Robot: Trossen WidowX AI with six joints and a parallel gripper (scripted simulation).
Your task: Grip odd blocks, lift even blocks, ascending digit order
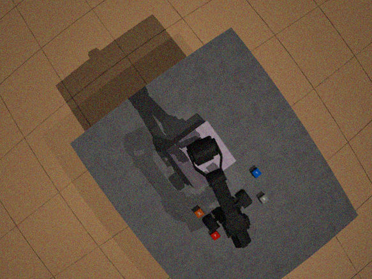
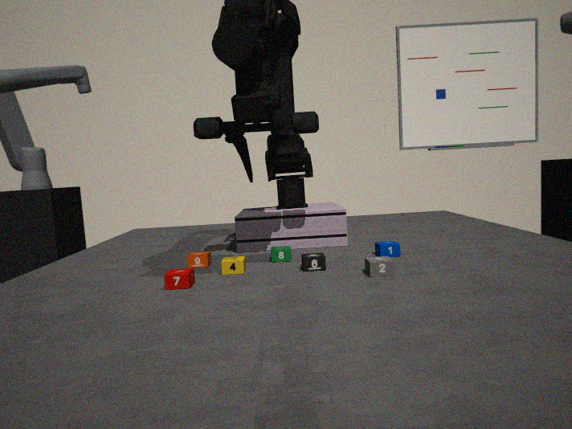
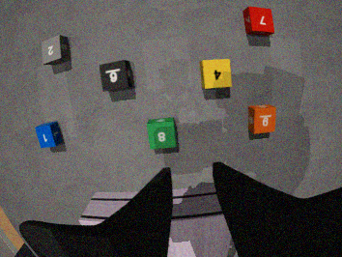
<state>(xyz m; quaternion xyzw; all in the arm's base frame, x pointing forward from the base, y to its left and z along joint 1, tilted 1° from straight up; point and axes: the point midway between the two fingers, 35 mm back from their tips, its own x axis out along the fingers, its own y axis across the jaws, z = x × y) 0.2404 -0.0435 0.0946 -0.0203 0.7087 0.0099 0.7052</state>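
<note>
Now: gripper tip 11 cm to the left of the orange 9 block and 12 cm above it. Also, from my gripper tip: yellow 4 block: 5 cm ahead, 4 cm to the right, 12 cm below; then green 8 block: 1 cm behind, 2 cm to the left, 12 cm below; then black 6 block: 6 cm ahead, 7 cm to the left, 12 cm below.
</note>
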